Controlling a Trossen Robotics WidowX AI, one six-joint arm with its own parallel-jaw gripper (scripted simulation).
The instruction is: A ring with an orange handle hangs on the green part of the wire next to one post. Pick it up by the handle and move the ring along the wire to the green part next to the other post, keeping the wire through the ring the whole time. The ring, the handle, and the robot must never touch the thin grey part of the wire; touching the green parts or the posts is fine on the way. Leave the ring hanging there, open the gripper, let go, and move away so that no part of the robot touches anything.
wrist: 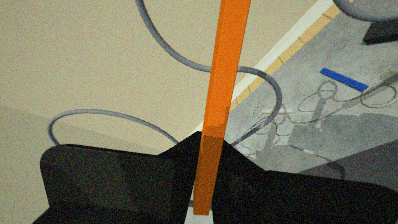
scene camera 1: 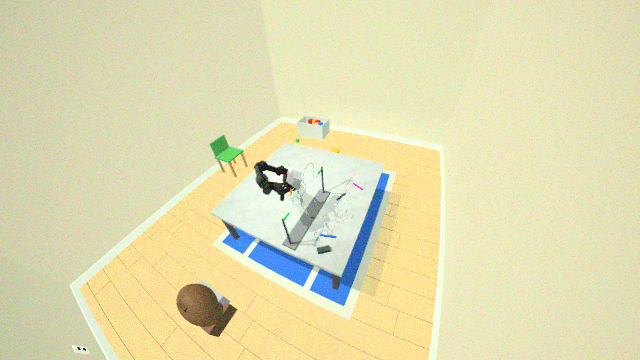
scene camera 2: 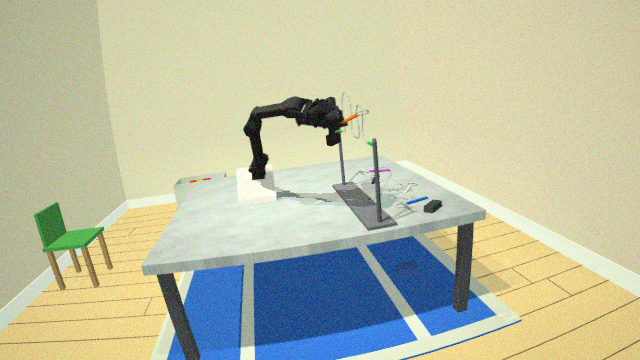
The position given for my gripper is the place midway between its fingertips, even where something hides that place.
In view: my gripper point(scene camera 2: 347, 123).
My gripper also shows in the wrist view point(wrist: 205, 138).
